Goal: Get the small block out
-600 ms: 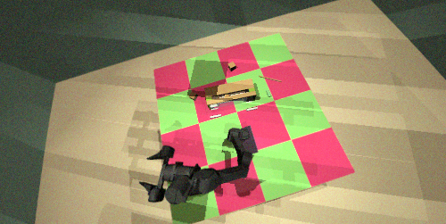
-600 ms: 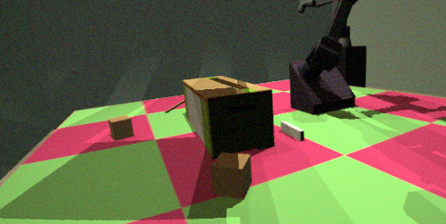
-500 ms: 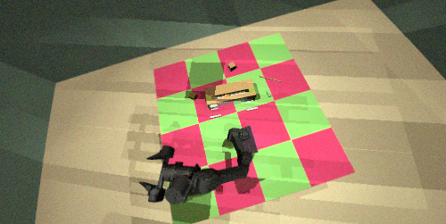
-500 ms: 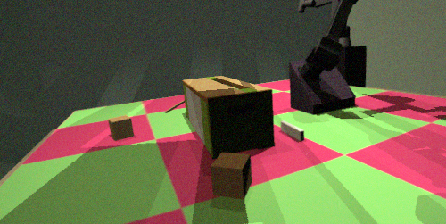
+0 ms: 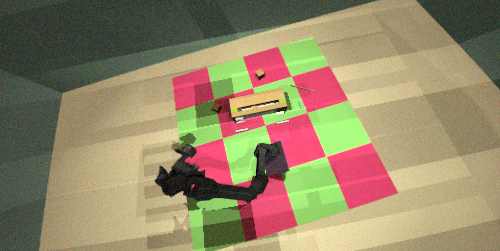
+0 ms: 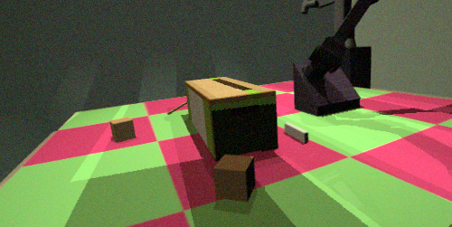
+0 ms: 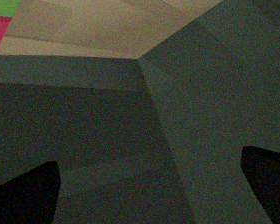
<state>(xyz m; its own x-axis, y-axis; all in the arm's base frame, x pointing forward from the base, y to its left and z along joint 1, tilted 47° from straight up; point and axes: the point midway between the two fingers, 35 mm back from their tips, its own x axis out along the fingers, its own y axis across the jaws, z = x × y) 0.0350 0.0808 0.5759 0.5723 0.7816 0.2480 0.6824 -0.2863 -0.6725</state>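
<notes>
My gripper tip is 260 mm short of the small brown block, 450 mm to the left of it and 360 mm above it. Round my gripper tip: thin stick 350 mm ahead, 850 mm to the right, 440 mm below; then box 240 mm ahead, 470 mm to the right, 380 mm below.
</notes>
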